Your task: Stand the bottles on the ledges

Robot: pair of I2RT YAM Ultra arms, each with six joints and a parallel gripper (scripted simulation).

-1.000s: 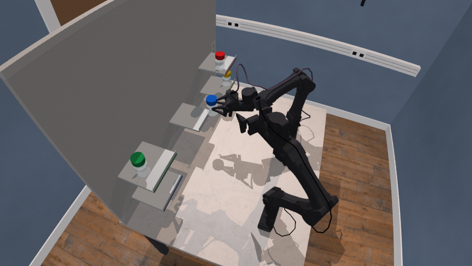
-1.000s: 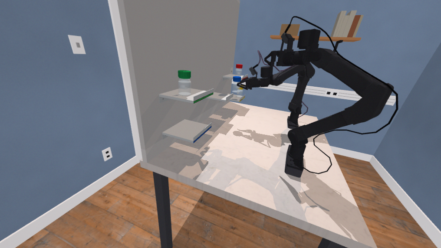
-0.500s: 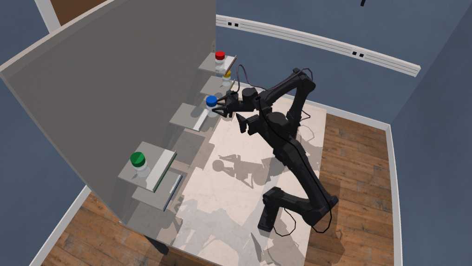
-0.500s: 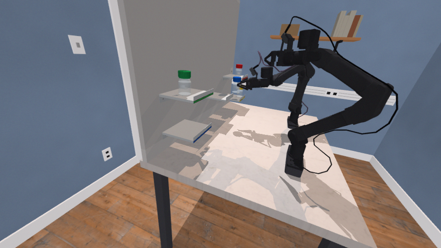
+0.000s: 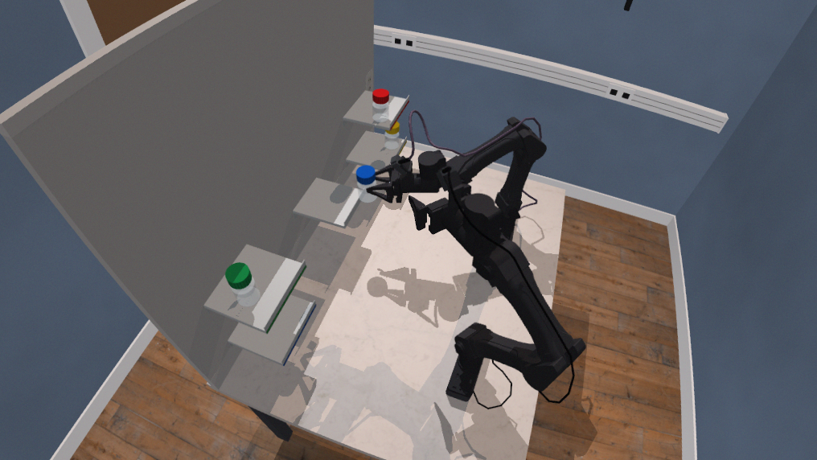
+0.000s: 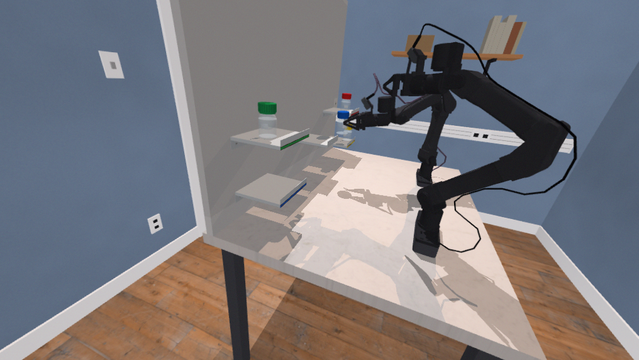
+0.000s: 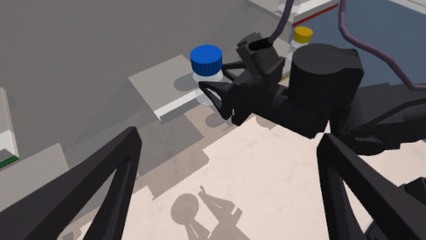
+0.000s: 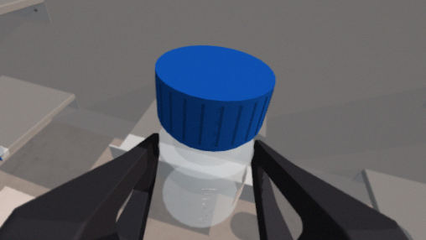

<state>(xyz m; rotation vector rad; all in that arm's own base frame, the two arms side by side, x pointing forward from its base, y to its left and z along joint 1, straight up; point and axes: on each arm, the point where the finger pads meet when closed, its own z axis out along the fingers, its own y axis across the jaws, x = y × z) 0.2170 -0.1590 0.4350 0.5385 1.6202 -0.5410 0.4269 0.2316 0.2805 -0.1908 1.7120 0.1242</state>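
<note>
Right now the blue-capped bottle is 220 mm ahead of my left hand, 140 mm to the right of it and 190 mm below it. The rest, counted from my left hand: green-capped bottle 330 mm ahead, 310 mm to the left, 130 mm below; grey wall panel 440 mm ahead, 110 mm to the right, 30 mm below; red-capped bottle 300 mm ahead, 460 mm to the right, 130 mm below.
</note>
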